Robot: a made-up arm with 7 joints. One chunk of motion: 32 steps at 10 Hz.
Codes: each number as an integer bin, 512 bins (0 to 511) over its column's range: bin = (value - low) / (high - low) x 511, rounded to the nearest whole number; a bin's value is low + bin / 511 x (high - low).
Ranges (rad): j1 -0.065..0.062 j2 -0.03..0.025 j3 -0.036..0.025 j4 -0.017..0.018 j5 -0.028..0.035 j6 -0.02..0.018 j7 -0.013..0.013
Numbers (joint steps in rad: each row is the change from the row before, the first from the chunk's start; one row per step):
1: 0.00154 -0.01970 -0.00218 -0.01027 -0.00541 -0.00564 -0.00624
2: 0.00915 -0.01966 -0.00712 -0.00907 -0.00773 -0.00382 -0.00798
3: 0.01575 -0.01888 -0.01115 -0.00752 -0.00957 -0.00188 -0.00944
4: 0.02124 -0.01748 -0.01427 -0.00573 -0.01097 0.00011 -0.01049
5: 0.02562 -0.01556 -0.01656 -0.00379 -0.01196 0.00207 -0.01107
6: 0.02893 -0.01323 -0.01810 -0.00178 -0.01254 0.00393 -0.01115
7: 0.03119 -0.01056 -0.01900 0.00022 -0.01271 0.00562 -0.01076
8: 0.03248 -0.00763 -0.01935 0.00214 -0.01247 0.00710 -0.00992
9: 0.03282 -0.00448 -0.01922 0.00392 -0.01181 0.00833 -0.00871
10: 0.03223 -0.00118 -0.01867 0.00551 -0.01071 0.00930 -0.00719
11: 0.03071 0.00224 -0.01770 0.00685 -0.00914 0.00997 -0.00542
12: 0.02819 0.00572 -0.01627 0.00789 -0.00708 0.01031 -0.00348
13: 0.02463 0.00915 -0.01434 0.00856 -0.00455 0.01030 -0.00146
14: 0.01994 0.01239 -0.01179 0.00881 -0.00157 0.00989 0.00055
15: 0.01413 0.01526 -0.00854 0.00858 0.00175 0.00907 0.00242
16: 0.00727 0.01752 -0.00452 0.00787 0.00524 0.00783 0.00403
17: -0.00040 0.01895 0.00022 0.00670 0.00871 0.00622 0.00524
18: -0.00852 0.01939 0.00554 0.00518 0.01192 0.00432 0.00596
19: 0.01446 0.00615 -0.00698 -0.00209 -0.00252 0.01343 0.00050
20: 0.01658 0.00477 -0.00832 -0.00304 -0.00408 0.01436 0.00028
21: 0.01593 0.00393 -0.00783 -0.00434 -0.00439 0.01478 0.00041
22: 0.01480 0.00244 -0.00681 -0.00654 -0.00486 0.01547 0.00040
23: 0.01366 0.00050 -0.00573 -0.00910 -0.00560 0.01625 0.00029
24: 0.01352 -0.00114 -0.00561 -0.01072 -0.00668 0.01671 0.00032
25: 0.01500 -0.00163 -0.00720 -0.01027 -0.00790 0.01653 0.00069
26: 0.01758 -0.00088 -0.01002 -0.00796 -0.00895 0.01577 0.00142
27: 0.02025 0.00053 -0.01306 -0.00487 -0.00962 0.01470 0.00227
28: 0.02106 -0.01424 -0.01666 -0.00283 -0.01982 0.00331 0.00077
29: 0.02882 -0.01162 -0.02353 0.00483 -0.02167 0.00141 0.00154
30: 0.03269 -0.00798 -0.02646 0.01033 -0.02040 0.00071 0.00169
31: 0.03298 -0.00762 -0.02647 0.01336 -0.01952 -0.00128 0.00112
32: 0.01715 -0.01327 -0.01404 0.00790 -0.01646 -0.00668 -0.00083
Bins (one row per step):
1: 268 96 283 98 183 193 133
2: 298 96 242 116 164 218 99
3: 325 103 208 138 149 244 70
4: 347 116 182 165 138 270 49
5: 365 134 163 193 130 297 38
6: 378 156 150 222 125 322 36
7: 387 181 142 251 124 345 44
8: 392 208 139 279 126 364 61
9: 394 237 141 305 131 381 84
10: 391 268 145 329 140 394 114
11: 385 300 153 348 153 403 149
12: 375 332 165 363 170 408 187
13: 361 364 181 373 190 407 227
14: 342 394 203 377 214 402 266
15: 318 421 230 373 241 391 303
16: 291 442 264 363 270 374 335
17: 260 455 303 346 298 353 358
18: 227 459 348 324 324 327 373
19: 320 336 243 218 207 450 265
20: 328 323 232 204 194 462 261
21: 326 315 236 185 192 468 264
22: 321 301 245 153 188 477 263
23: 316 283 254 115 182 487 261
24: 316 268 255 92 173 494 262
25: 322 264 241 98 163 491 269
26: 332 271 218 132 155 481 283
27: 343 284 192 177 149 467 300
28: 346 146 162 207 66 313 271
29: 377 171 104 319 51 288 286
30: 393 205 80 399 62 278 289
31: 394 208 80 443 69 252 278
32: 331 155 184 364 94 179 239

